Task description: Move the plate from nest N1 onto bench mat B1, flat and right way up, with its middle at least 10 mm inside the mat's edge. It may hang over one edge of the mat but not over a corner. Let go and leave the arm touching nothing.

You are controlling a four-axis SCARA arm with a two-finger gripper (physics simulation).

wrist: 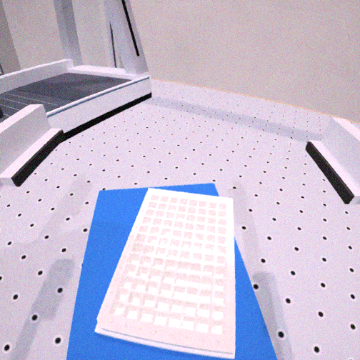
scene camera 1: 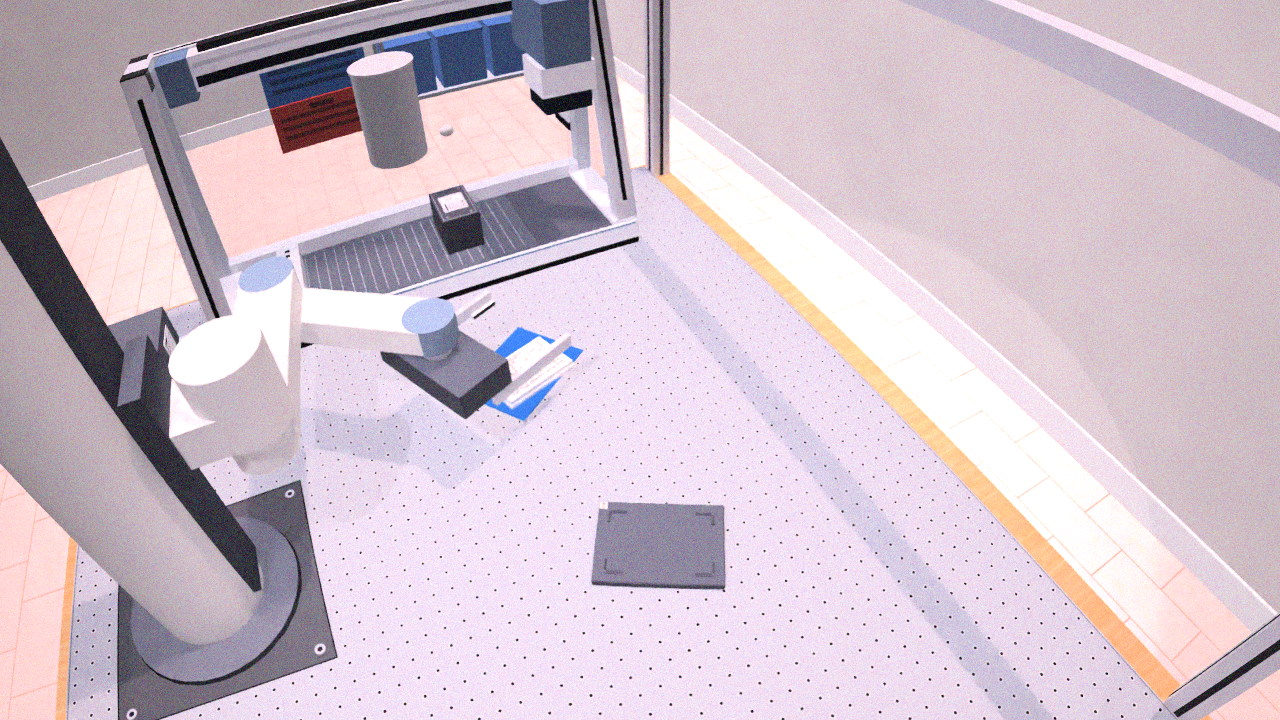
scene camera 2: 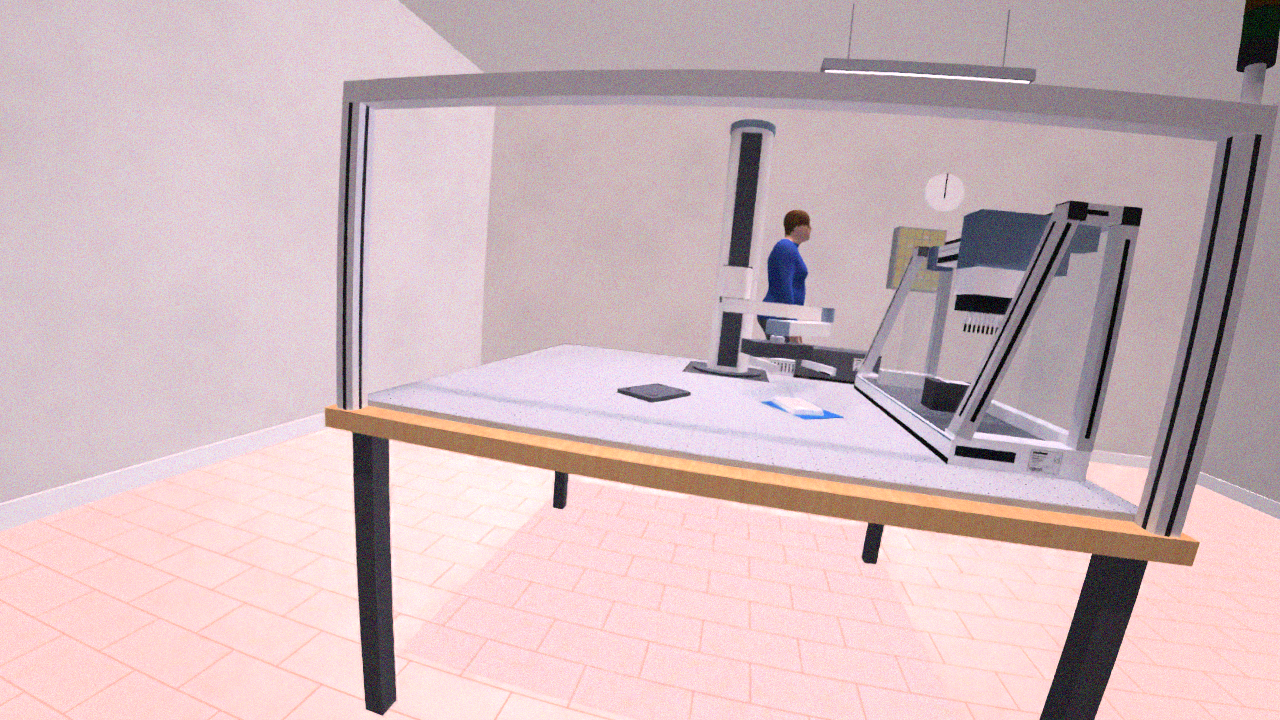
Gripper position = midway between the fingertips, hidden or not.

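Observation:
A white multi-well plate (scene camera 1: 562, 364), (wrist: 174, 284) is in the scene, and so is a blue bench mat B1 (scene camera 1: 522, 411), (wrist: 115, 211). There is a dark grey nest N1 (scene camera 1: 655, 545) as well. The gripper (scene camera 1: 527, 316) is also seen in the wrist view (wrist: 184, 122) and in scene camera 2 (scene camera 2: 806, 370).

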